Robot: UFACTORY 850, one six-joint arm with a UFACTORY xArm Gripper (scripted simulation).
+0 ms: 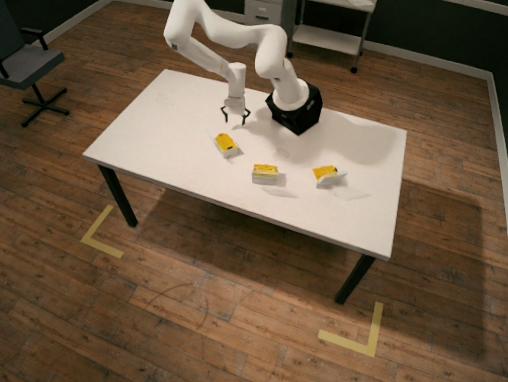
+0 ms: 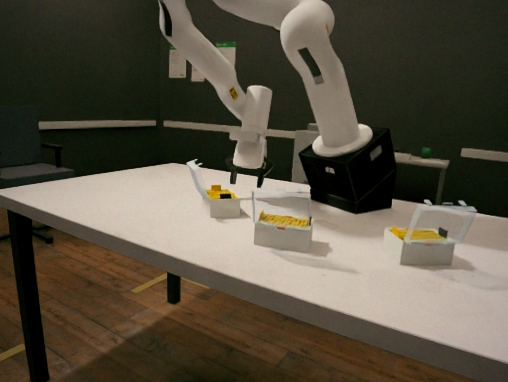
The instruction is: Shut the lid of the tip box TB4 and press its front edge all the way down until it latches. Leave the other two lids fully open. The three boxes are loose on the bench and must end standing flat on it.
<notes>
In view: a tip box (image 2: pixel 215 208) and a tip box (image 2: pixel 434 231).
</notes>
